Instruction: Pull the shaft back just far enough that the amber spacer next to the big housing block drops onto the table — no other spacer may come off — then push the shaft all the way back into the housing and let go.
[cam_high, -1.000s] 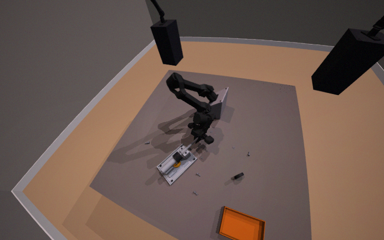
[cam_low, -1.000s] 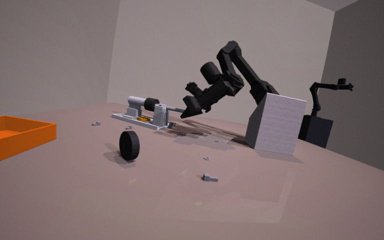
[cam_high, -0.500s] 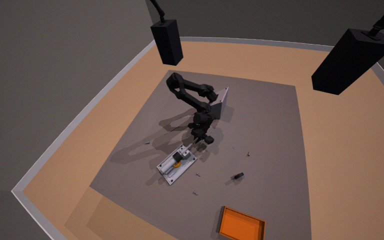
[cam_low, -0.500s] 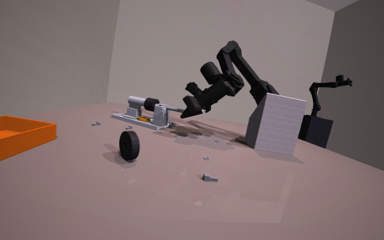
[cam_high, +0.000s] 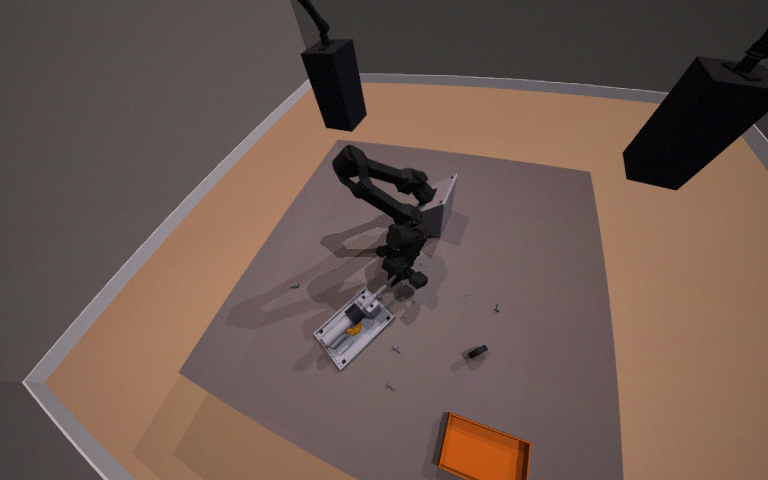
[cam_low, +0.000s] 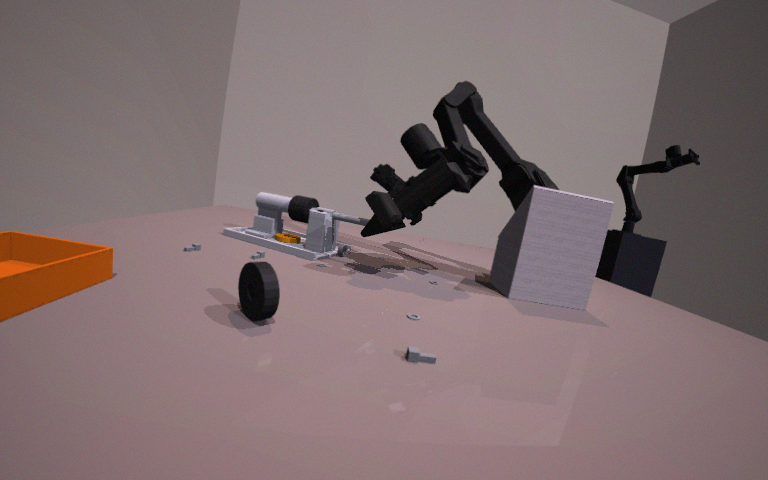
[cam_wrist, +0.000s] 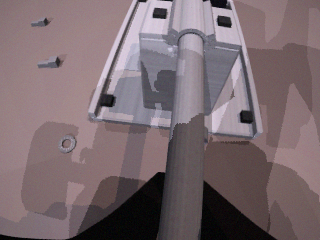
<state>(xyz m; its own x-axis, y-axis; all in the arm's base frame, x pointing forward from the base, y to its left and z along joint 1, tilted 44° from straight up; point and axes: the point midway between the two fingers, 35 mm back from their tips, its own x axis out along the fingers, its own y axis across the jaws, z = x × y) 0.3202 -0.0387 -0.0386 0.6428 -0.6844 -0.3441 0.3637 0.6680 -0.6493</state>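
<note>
The thin grey shaft lies 60 mm ahead of my gripper tip, 20 mm to the right of it and 20 mm above it. The rest, counted from my gripper tip: orange tray (310 mm ahead, 390 mm to the left, 50 mm below); amber spacer (160 mm ahead, 60 mm to the right, 40 mm below).
</note>
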